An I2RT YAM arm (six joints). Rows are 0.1 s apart.
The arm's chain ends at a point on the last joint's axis. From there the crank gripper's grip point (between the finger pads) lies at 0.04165 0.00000 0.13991 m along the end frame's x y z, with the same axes.
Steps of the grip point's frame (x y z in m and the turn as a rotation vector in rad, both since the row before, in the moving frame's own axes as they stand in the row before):
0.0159, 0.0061, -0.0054, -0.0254, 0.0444, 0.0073
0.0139, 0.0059, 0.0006, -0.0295, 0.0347, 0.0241
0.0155, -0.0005, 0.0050, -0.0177, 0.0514, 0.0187
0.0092, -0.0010, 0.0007, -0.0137, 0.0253, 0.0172
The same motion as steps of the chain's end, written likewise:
0.0097, 0.0022, -0.0034, -0.0254, 0.0444, 0.0073
0.0091, 0.0007, 0.0022, -0.0295, 0.0347, 0.0241
0.0084, -0.0038, 0.0074, -0.0177, 0.0514, 0.0187
0.0057, -0.0037, 0.0018, -0.0137, 0.0253, 0.0172

